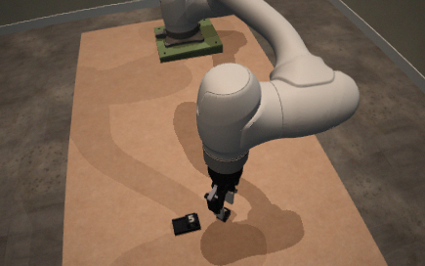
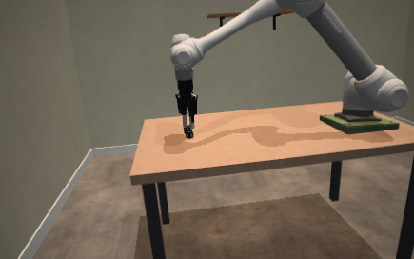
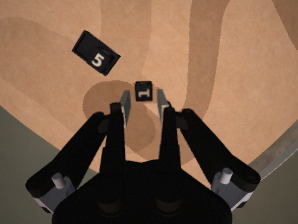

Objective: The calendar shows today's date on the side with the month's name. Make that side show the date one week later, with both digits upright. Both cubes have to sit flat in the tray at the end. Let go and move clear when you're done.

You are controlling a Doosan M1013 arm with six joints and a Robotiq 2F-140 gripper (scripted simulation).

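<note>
The black cube lies 7 cm below my hand.
</note>
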